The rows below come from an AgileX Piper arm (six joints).
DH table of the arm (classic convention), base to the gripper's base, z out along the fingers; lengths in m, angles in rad. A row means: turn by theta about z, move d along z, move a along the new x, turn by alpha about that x. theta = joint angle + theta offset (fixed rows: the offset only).
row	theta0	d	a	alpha
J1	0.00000	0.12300	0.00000	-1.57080
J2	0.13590	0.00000	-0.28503	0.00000
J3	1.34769	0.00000	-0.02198	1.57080
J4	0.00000	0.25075	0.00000	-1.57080
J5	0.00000	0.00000	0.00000	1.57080
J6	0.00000	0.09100	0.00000	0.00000
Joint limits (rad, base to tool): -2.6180..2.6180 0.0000..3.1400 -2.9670..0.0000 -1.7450..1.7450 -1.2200..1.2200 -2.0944..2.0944
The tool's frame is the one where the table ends.
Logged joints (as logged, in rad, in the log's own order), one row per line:
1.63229, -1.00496, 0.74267, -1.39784, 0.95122, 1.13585
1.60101, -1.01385, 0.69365, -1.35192, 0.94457, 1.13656
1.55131, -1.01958, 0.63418, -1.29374, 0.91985, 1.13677
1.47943, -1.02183, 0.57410, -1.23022, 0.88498, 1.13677
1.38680, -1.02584, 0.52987, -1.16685, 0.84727, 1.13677
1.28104, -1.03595, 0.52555, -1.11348, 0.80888, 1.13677
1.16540, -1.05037, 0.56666, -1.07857, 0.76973, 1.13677
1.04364, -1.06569, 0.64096, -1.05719, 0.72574, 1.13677
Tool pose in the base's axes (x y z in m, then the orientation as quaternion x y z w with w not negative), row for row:
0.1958, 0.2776, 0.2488, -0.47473, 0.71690, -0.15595, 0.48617
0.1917, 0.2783, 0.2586, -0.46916, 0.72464, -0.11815, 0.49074
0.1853, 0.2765, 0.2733, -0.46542, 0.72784, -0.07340, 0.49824
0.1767, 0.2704, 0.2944, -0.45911, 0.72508, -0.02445, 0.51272
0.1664, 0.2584, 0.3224, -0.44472, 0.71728, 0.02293, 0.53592
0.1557, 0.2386, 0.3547, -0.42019, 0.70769, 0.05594, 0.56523
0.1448, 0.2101, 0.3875, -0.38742, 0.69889, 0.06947, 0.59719
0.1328, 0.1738, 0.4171, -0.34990, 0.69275, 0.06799, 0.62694
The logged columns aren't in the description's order. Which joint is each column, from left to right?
Columns, left to right: J2, J3, J5, J4, J6, J1.
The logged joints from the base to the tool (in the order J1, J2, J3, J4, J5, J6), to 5 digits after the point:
1.13585, 1.63229, -1.00496, -1.39784, 0.74267, 0.95122
1.13656, 1.60101, -1.01385, -1.35192, 0.69365, 0.94457
1.13677, 1.55131, -1.01958, -1.29374, 0.63418, 0.91985
1.13677, 1.47943, -1.02183, -1.23022, 0.57410, 0.88498
1.13677, 1.38680, -1.02584, -1.16685, 0.52987, 0.84727
1.13677, 1.28104, -1.03595, -1.11348, 0.52555, 0.80888
1.13677, 1.16540, -1.05037, -1.07857, 0.56666, 0.76973
1.13677, 1.04364, -1.06569, -1.05719, 0.64096, 0.72574

